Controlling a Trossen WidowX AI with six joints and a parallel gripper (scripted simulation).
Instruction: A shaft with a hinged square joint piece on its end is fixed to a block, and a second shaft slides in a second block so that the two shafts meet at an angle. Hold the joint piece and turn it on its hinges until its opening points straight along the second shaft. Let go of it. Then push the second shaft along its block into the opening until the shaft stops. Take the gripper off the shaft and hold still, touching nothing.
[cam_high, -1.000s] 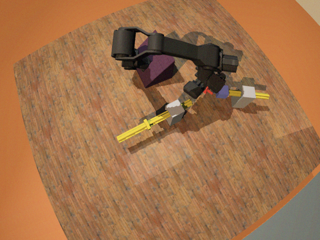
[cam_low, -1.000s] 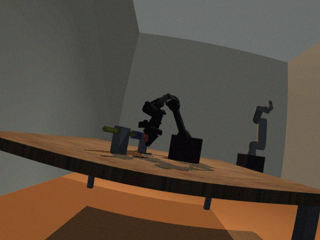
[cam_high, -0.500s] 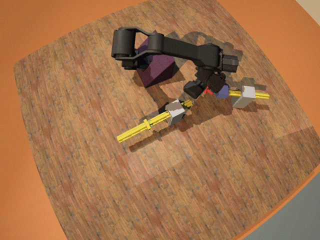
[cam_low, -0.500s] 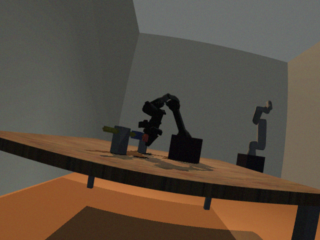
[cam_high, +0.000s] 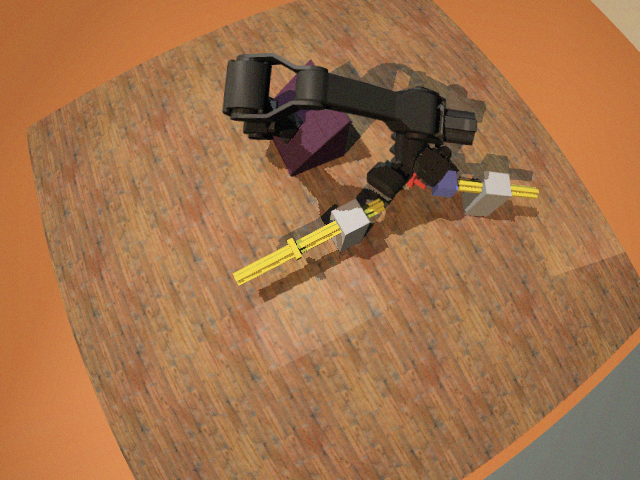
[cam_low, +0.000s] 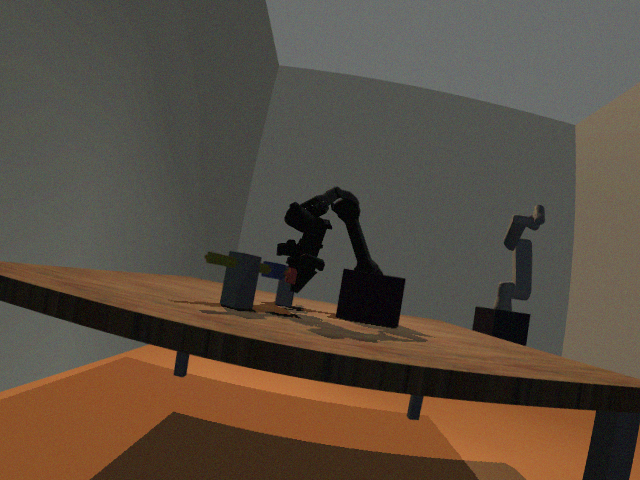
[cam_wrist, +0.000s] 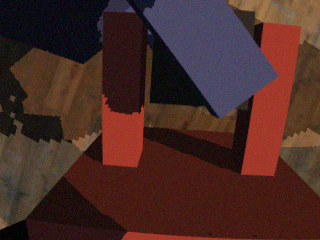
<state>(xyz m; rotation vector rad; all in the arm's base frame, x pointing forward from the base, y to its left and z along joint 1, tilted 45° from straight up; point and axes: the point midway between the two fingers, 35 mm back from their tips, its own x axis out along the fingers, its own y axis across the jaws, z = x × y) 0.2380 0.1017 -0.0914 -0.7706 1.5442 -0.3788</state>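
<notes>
Now: the red joint piece 10 mm ahead of my gripper tip and 40 mm above it.
</notes>
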